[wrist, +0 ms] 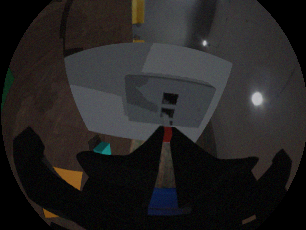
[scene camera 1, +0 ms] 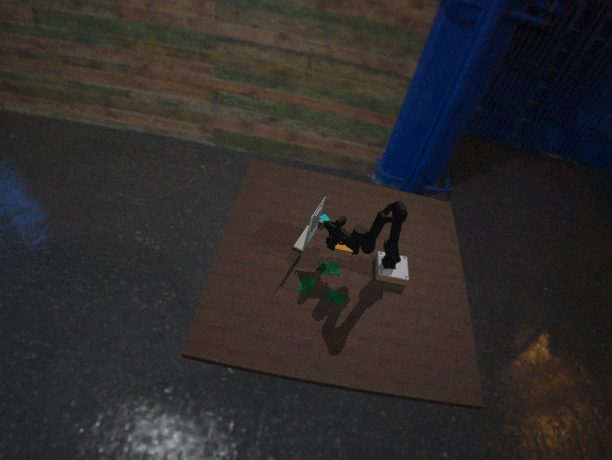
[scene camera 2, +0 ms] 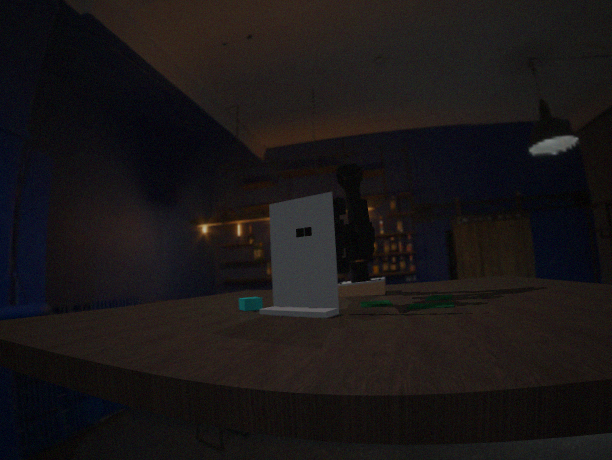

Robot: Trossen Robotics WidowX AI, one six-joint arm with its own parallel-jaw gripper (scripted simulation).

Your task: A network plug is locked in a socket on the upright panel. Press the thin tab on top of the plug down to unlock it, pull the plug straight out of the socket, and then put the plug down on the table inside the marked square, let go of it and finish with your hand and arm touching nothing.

Note:
I see my gripper and a grey upright panel.

